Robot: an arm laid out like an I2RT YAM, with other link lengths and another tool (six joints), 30 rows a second.
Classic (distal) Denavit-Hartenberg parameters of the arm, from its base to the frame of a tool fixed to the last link. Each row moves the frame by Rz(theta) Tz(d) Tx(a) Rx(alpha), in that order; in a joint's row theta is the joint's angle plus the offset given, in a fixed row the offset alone. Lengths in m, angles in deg.
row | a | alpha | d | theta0
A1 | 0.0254 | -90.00 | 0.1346 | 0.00
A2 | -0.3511 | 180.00 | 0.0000 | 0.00
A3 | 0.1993 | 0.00 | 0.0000 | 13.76
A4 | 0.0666 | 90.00 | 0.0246 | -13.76
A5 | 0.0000 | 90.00 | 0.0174 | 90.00
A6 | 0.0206 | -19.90 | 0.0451 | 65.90
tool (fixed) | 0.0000 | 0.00 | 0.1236 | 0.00
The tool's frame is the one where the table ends.
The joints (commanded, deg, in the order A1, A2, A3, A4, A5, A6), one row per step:
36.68, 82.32, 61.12, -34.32, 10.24, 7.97
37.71, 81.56, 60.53, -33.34, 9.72, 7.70
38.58, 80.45, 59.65, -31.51, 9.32, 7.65
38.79, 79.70, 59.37, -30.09, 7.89, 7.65
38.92, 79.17, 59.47, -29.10, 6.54, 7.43
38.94, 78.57, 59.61, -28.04, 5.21, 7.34
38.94, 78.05, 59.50, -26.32, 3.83, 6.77
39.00, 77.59, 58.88, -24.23, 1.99, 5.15
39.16, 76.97, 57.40, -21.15, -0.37, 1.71
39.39, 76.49, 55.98, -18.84, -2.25, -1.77
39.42, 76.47, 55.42, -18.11, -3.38, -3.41
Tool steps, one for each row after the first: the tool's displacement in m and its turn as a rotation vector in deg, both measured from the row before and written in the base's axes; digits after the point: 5 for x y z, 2 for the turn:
-0.00373, 0.00488, 0.00177, 0.88, -0.71, 1.55
-0.00217, 0.00488, 0.00331, 1.50, -1.43, 1.15
-0.00121, 0.00556, 0.00452, 2.05, -0.78, 1.10
-0.00070, 0.00505, 0.00493, 1.69, -0.68, 1.17
-0.00029, 0.00472, 0.00583, 1.85, -0.81, 0.98
0.00069, 0.00521, 0.00555, 1.77, -1.25, 1.37
-0.00095, 0.00514, 0.00316, 1.25, -1.37, 2.51
-0.00250, 0.00493, 0.00085, 0.60, -2.31, 4.21
-0.00326, 0.00278, -0.00130, -0.21, -2.04, 3.91
-0.00201, 0.00124, -0.00164, -0.26, -0.56, 1.94

